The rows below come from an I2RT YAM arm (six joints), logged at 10 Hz.
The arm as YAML. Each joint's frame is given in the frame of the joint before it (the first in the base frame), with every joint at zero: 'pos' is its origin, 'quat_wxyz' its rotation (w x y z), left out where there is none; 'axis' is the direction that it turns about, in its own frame. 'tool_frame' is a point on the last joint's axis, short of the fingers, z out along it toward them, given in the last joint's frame.
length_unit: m
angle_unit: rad
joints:
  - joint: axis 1
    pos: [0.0, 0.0, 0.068]
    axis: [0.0, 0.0, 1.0]
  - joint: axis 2
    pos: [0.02, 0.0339, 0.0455]
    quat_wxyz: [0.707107, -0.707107, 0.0, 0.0]
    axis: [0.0, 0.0, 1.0]
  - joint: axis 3
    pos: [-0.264, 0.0, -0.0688]
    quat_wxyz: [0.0, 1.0, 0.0, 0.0]
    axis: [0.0, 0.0, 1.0]
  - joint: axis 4
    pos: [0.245, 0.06, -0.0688]
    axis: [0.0, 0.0, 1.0]
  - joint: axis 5
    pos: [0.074, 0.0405, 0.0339]
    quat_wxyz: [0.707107, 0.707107, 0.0, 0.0]
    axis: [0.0, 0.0, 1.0]
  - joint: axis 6
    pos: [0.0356, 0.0, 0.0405]
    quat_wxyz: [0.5, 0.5, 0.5, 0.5]
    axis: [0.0, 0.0, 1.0]
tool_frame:
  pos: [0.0, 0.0, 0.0]
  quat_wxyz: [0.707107, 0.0, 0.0, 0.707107]
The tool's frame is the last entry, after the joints.
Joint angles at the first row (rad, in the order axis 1, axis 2, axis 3, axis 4, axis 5, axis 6):
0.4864, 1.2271, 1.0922, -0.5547, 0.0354, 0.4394
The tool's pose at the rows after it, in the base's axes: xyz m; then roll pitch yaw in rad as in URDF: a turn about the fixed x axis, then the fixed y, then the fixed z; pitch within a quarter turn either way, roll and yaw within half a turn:
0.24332 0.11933 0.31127 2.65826 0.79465 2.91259
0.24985 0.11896 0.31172 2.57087 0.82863 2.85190
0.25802 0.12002 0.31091 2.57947 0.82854 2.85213
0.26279 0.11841 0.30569 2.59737 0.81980 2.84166
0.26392 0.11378 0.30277 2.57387 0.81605 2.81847
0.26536 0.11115 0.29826 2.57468 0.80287 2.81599
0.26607 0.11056 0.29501 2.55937 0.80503 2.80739
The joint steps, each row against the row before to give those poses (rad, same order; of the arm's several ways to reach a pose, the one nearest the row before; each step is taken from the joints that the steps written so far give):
-0.0246, 0.0095, -0.0307, 0.0599, 0.0090, 0.0238
-0.0154, 0.0047, -0.0177, 0.0872, -0.0283, 0.0079
-0.0090, 0.0317, 0.0197, 0.0082, 0.0000, -0.0052
-0.0105, 0.0178, -0.0030, 0.0061, 0.0126, 0.0049
-0.0186, -0.0053, -0.0181, 0.0206, -0.0187, 0.0045
-0.0119, 0.0039, -0.0115, 0.0052, -0.0120, 0.0017
-0.0039, -0.0001, -0.0160, 0.0246, -0.0090, 0.0016

